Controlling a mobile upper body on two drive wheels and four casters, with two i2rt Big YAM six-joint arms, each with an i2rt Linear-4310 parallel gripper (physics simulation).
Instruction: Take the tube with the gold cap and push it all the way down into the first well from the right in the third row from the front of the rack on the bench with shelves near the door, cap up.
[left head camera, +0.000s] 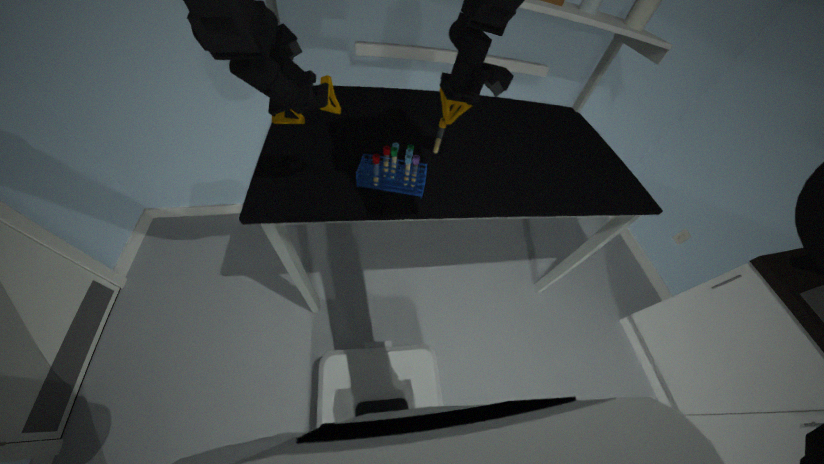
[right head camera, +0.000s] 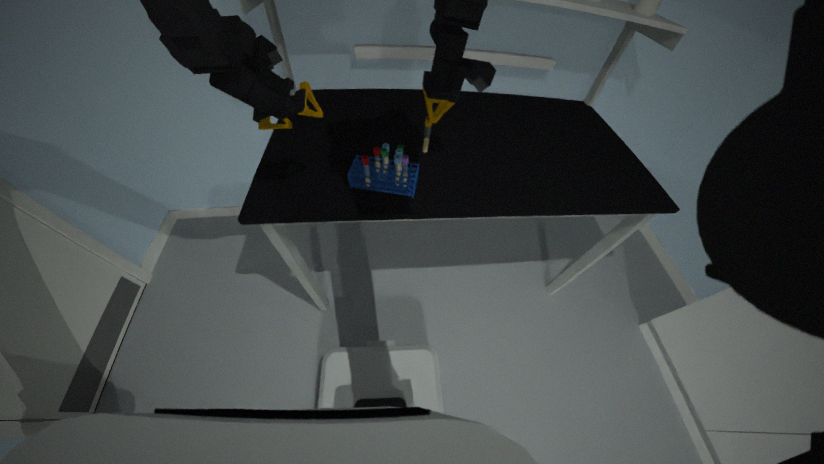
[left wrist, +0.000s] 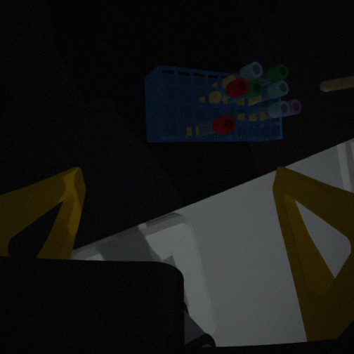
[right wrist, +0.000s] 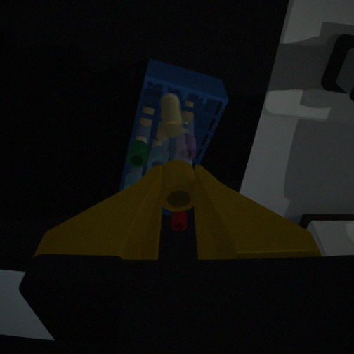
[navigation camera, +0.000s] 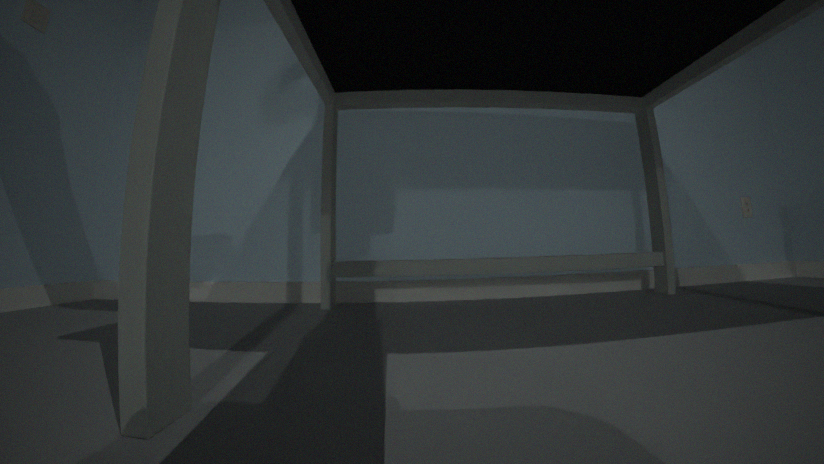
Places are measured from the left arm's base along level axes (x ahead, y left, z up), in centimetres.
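Pixels of known places: left gripper, fingertip midpoint: (left head camera: 321, 116) (right head camera: 306, 120); right gripper, fingertip midpoint: (left head camera: 446, 122) (right head camera: 432, 121).
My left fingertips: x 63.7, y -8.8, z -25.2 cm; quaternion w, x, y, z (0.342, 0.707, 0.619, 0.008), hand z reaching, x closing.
Ahead of a thing's pixels: the offset from my left fingertips to its top centre. "pt": to the spot under its first point. Level surfaces: height alone.
My right gripper (left head camera: 443, 121) (right head camera: 428, 121) (right wrist: 177, 175) is shut on the gold-capped tube {dx +3.7, dy -28.8, dz -1.2 cm} (left head camera: 438, 140) (right head camera: 426, 140) (right wrist: 172, 112), holding it by the cap, cap up and slightly tilted. The tube is in the air, behind and to the right of the blue rack in both head views. Its lower end also shows at the right edge of the left wrist view (left wrist: 337, 84). The blue rack {dx +4.3, dy -17.5, dz -18.6 cm} (left head camera: 389, 187) (right head camera: 380, 187) (left wrist: 155, 107) (right wrist: 187, 75) stands on the black bench {dz -24.3 cm} (left head camera: 518, 172) (right head camera: 518, 172). My left gripper (left head camera: 311, 112) (right head camera: 295, 118) (left wrist: 178, 177) is open and empty, up at the left, away from the rack.
Several tubes stand in the rack: red-capped {pt dx +1.2, dy -12.4, dz -12.6 cm} (left head camera: 376, 158) (left wrist: 223, 124), green-capped (right wrist: 138, 153), light-blue-capped (left wrist: 251, 70) and purple-capped {pt dx +1.4, dy -23.0, dz -12.7 cm} (left head camera: 415, 159) (right wrist: 186, 146). A wall shelf {pt dx +39.5, dy -88.4, dz +21.3 cm} (left head camera: 605, 23) (right head camera: 611, 12) is behind the bench. Bench legs (navigation camera: 167, 230) (left head camera: 291, 268) stand at the front.
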